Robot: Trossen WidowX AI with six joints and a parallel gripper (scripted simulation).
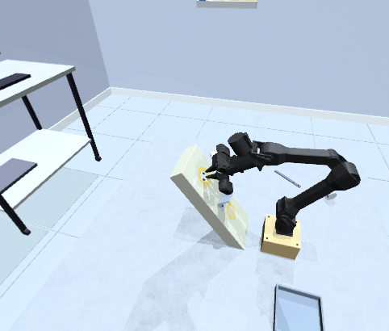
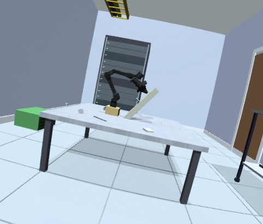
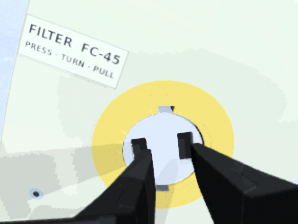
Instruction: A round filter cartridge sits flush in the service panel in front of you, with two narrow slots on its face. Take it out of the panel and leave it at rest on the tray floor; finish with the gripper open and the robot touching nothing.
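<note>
The round filter cartridge lies 2 cm ahead of my gripper tip and 2 cm below it. From my gripper tip the other things lie so: tray: 39 cm behind, 30 cm to the left, 29 cm below; then white flat block: 4 cm ahead, 50 cm to the right, 29 cm below; then grey bracket: 8 cm behind, 11 cm below.
</note>
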